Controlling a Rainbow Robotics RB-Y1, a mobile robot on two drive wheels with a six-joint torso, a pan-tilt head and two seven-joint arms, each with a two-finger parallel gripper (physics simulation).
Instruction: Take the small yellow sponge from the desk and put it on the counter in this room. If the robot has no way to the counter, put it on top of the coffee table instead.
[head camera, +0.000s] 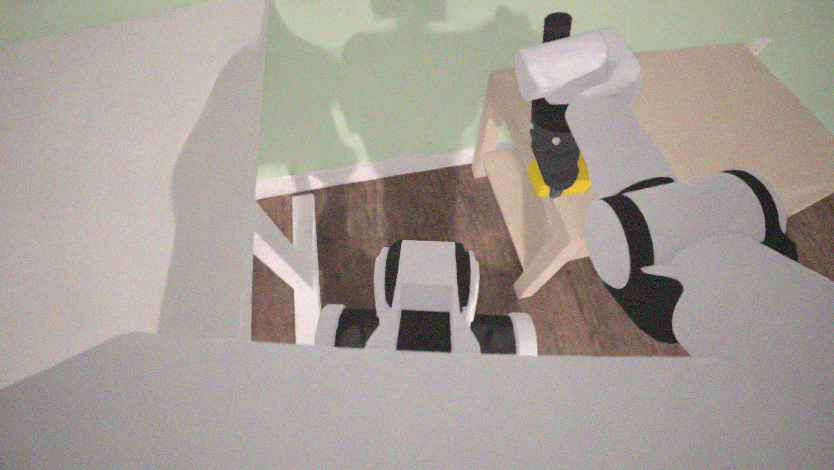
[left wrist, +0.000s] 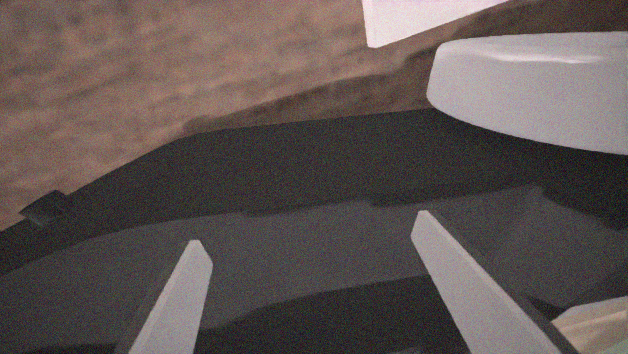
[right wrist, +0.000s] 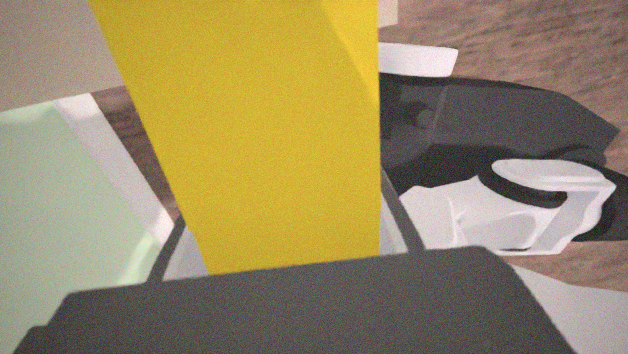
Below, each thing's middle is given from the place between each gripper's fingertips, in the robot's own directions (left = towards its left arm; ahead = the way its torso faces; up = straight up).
Labels:
Right now my right hand is 2 cm to the left of the yellow sponge (head camera: 582, 182) and 2 cm below it.
I see the yellow sponge 480 mm to the right of my left hand, 470 mm ahead of it and 370 mm above it.

